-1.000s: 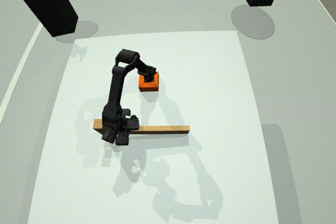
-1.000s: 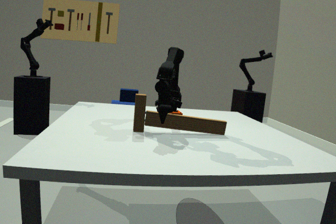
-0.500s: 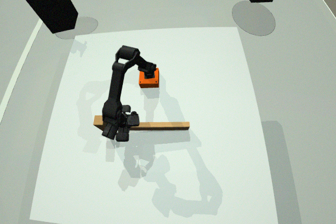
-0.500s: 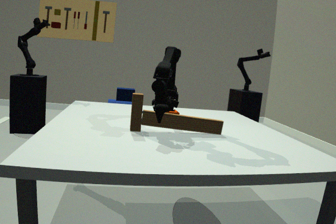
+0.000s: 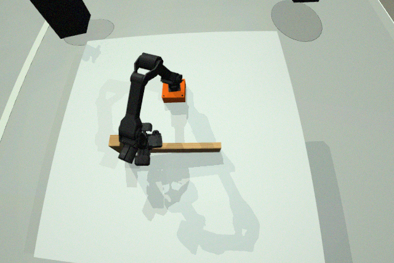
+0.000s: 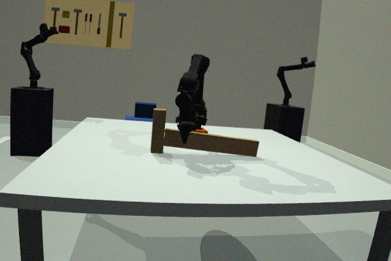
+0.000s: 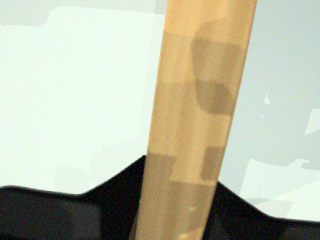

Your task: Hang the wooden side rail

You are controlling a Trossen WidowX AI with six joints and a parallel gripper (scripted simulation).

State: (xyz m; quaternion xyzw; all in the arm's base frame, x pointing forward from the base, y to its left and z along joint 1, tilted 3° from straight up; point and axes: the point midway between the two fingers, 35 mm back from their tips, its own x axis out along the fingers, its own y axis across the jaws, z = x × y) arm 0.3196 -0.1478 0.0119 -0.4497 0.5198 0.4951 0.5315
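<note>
Now: the headboard post 110 mm to the right of my gripper tip, 40 mm above it and 10 mm behind it.
</note>
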